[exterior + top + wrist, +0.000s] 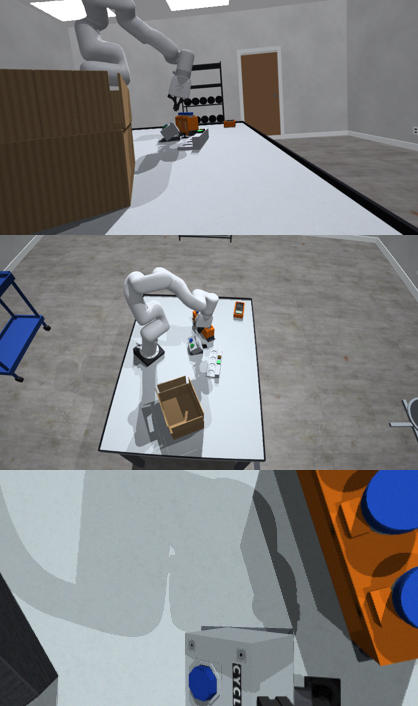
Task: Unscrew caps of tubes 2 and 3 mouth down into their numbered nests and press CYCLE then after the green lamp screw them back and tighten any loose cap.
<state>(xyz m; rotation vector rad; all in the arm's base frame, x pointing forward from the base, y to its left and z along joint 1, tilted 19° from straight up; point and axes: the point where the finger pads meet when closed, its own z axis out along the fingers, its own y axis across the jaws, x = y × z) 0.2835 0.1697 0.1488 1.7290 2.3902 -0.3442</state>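
Right now my hand is 4 cm past the green key, 7 cm to the left of it and 9 cm above it. From my hand the other things lie so: blue cap 1 cm behind, 17 cm to the left, 4 cm below; blue key 6 cm behind, 2 cm to the right, 9 cm below; grey key housing 3 cm behind, 4 cm to the right, 10 cm below.
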